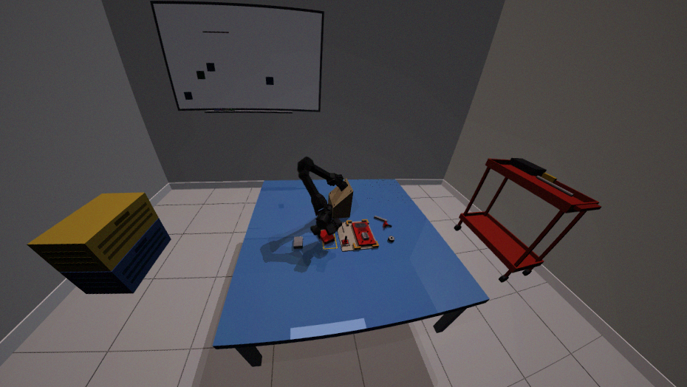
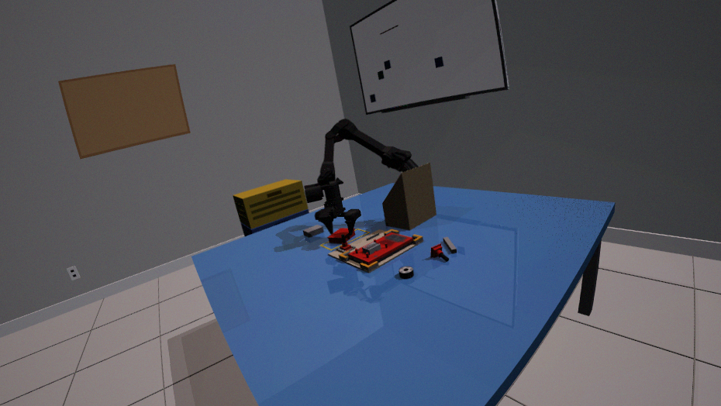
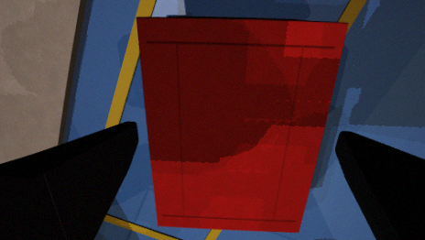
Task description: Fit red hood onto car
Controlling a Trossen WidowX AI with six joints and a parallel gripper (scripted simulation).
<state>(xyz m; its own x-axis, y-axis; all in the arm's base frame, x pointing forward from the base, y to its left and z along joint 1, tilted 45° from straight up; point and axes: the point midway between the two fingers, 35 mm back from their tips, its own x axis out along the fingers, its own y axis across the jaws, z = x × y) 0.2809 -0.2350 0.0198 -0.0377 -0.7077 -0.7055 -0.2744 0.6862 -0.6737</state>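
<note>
The red hood lies right at my gripper tip. The rest, counted from my gripper tip: black ring: 41 cm to the left, 10 cm ahead, 1 cm below; grey bar: 43 cm to the left, 10 cm behind, 1 cm below; grey engine block: 24 cm to the left, 6 cm ahead, 1 cm above.
</note>
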